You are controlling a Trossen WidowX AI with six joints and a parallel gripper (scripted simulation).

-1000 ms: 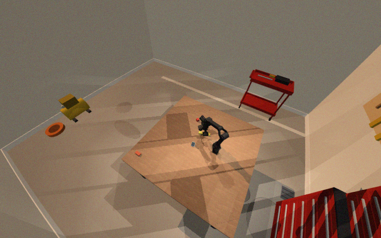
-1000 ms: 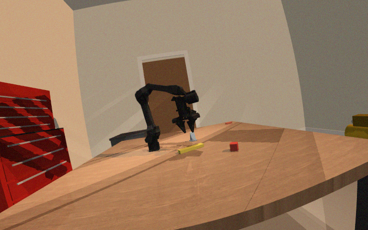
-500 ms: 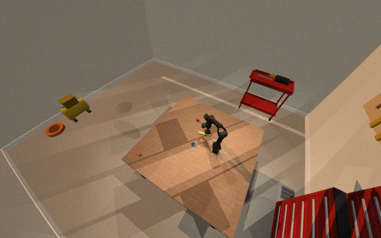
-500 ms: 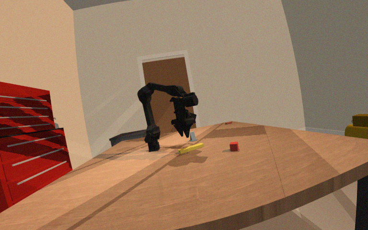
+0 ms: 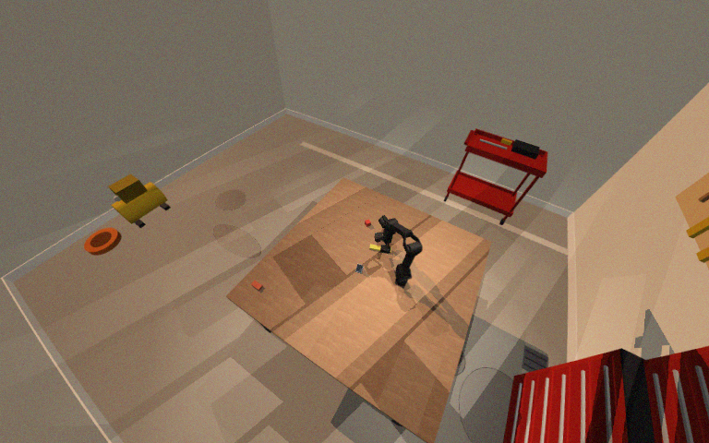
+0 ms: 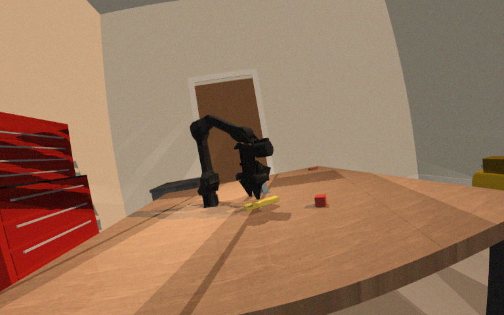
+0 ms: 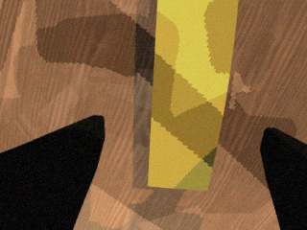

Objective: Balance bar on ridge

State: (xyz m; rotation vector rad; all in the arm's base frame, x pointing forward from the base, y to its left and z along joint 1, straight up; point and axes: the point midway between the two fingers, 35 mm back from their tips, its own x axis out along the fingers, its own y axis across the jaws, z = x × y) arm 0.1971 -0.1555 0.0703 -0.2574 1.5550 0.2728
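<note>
My gripper tip is 3 cm short of the yellow bar, 1 cm to the right of it and 3 cm above it. Round my gripper tip: flat orange-red block 54 cm ahead, 66 cm to the left, 3 cm below; then red cube 21 cm ahead, 14 cm to the right, 2 cm below.
</note>
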